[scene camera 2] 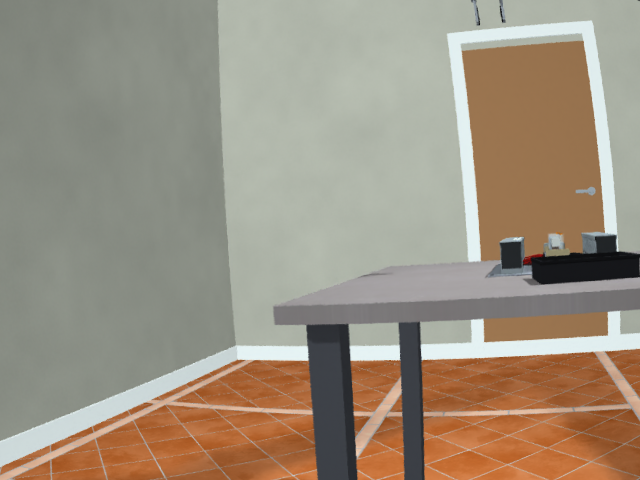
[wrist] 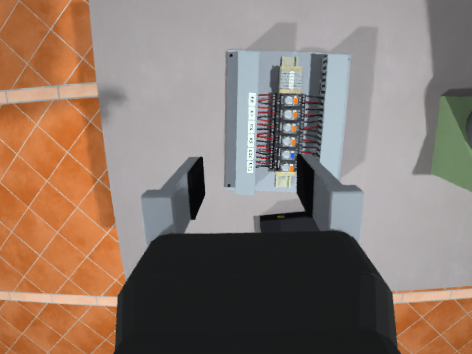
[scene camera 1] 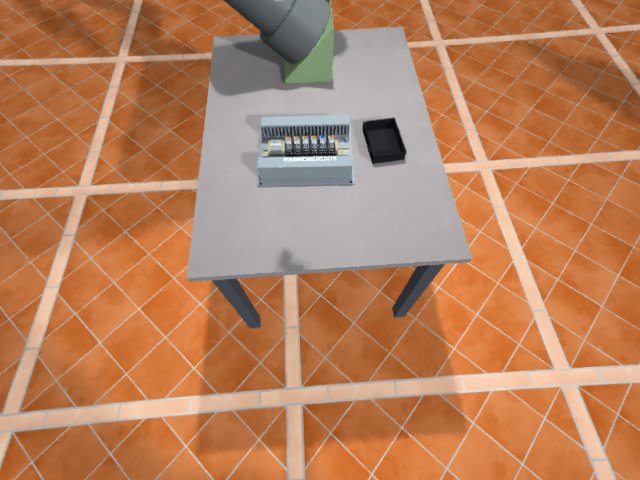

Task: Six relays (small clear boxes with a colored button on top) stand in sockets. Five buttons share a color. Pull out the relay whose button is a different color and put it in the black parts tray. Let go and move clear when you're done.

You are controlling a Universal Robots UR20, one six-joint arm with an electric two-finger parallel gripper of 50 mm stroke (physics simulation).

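Where they show: gripper, fingertip midpoint: (scene camera 2: 491, 22) (wrist: 250, 175); arm's base at its link origin: (scene camera 1: 307, 33).
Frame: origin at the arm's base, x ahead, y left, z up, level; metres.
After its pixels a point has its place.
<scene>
The relay with the blue button (scene camera 1: 322, 137) {y -0.032, x 0.487, z -0.044 m} (wrist: 292, 155) {y -0.032, x 0.484, z -0.043 m} stands in its socket, fifth from the left in scene camera 1 and fifth from the top in the wrist view. The relays with orange buttons (scene camera 1: 305, 138) {y -0.088, x 0.481, z -0.043 m} (wrist: 292, 128) {y -0.088, x 0.478, z -0.044 m} stand in the same row. The black parts tray (scene camera 1: 388, 158) {y 0.176, x 0.571, z -0.096 m} (scene camera 2: 584, 269) {y 0.235, x 0.504, z -0.094 m} (wrist: 287, 223) {y 0.152, x 0.504, z -0.109 m} stands beside the panel; my gripper body hides part of it in the wrist view. My gripper (scene camera 2: 490, 21) {y -0.128, x 0.566, z 0.430 m} (wrist: 250, 175) {y -0.128, x 0.566, z 0.430 m} is open and empty, high above the table. In the wrist view its right fingertip overlaps the panel beside the blue and last orange relays. It does not show in scene camera 1.
The relay row lies between two raised grey ducts on the grey panel (scene camera 1: 305, 174) {y -0.108, x 0.591, z -0.088 m} (scene camera 2: 511, 255) {y 0.044, x 0.595, z -0.075 m} (wrist: 242, 75) {y -0.207, x 0.566, z -0.049 m}. Red and black wires run beside the sockets. The arm's green base (scene camera 1: 310, 70) {y -0.012, x 0.130, z -0.061 m} (wrist: 452, 145) {y -0.008, x 0.130, z -0.045 m} stands on the grey table (scene camera 1: 320, 222) {y -0.091, x 0.764, z -0.112 m} (scene camera 2: 361, 297) {y 0.256, x 0.847, z -0.112 m} behind the panel.
</scene>
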